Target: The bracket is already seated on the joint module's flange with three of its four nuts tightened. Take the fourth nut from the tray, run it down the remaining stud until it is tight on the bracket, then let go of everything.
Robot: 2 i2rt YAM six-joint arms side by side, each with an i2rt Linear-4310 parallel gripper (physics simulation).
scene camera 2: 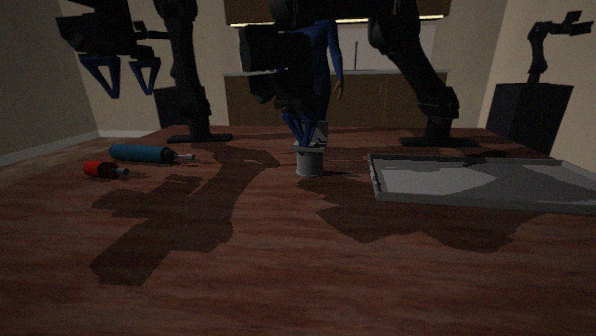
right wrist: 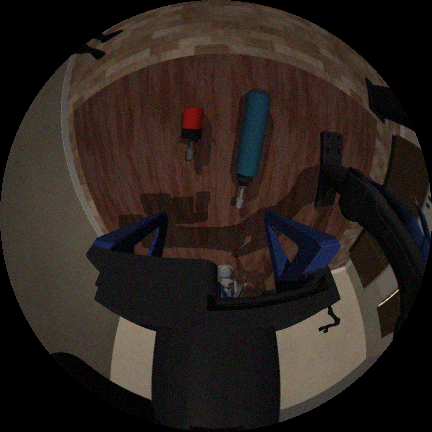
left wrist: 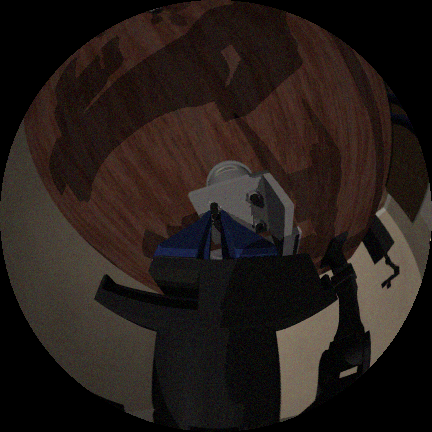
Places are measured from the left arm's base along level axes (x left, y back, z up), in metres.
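Pixels of known places: left gripper, between the fingertips: (scene camera 2: 305,146) (right wrist: 218,283) (left wrist: 215,215); right gripper, between the fingertips: (scene camera 2: 133,96) (right wrist: 215,215); left arm's base, origin of its link: (scene camera 2: 435,143) (left wrist: 331,251); right arm's base, origin of its link: (scene camera 2: 200,139) (right wrist: 328,170).
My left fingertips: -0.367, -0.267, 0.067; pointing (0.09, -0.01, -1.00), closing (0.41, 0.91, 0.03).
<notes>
Ahead of a thing's pixels: the offset from my left fingertips to its top centre, as dx, dy, dz. "spot": to the spot under its first point.
The joint module {+0.008, +0.019, +0.007} (scene camera 2: 310,165) (left wrist: 224,171) (right wrist: 225,271) stands upright on the table, with the grey bracket (scene camera 2: 321,131) (left wrist: 230,196) on top. Two dark nuts on studs show on the bracket in the left wrist view, one nut {spot: -0.008, +0.040, +0.007} (left wrist: 256,198) above the other nut (left wrist: 259,226). My left gripper (scene camera 2: 303,145) (left wrist: 215,215) is shut on a small dark nut at a stud near the bracket's corner; the fingertips partly hide it. My right gripper (scene camera 2: 132,95) (right wrist: 215,215) is open and empty, high above the table. The grey tray {+0.349, -0.009, -0.051} (scene camera 2: 450,203) lies at the right; no nut can be made out in it.
A blue cylindrical tool {spot: -0.413, +0.052, -0.040} (scene camera 2: 140,153) (right wrist: 255,132) and a shorter red tool {-0.431, -0.033, -0.033} (scene camera 2: 92,168) (right wrist: 193,118) lie on the table at the left in scene camera 2. A person in blue (scene camera 2: 323,50) stands behind the table. Arm shadows cross the tabletop.
</notes>
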